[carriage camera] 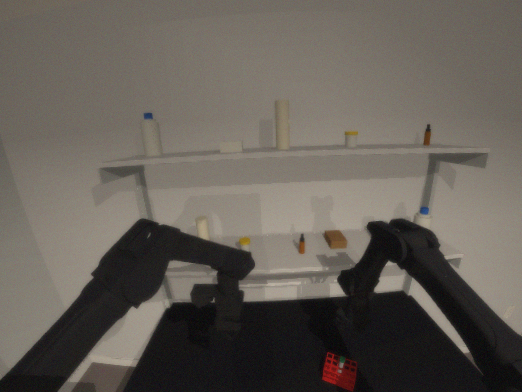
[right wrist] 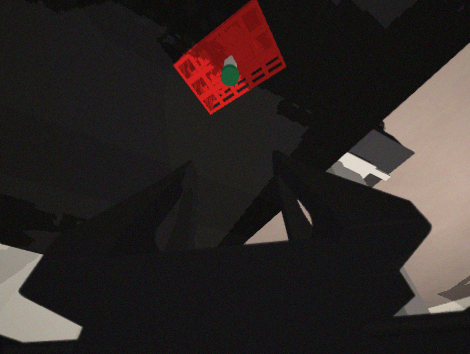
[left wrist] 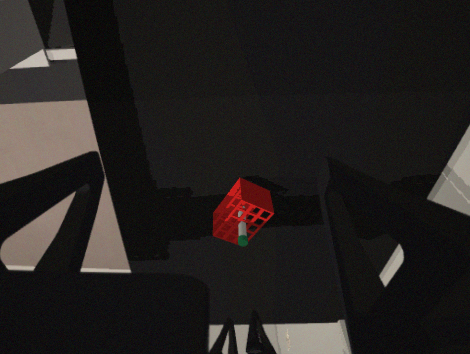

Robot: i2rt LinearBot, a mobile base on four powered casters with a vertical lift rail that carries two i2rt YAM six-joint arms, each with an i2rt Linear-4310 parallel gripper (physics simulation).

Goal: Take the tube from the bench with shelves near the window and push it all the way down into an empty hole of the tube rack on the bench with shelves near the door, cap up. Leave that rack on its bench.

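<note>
The tube, white with a green cap, stands cap up in a hole of the red tube rack. The cap and a length of white body show above the rack's top; how deep its lower end sits I cannot tell. The rack is on the black bench top. My right gripper is partly open and empty, apart from the tube and rack. My left gripper is wide open and empty, left of the rack in the carriage view.
Behind the bench, a lower shelf holds a brown box, an amber bottle, a yellow-lidded jar and a blue-capped bottle. An upper shelf holds more bottles and a tall cylinder.
</note>
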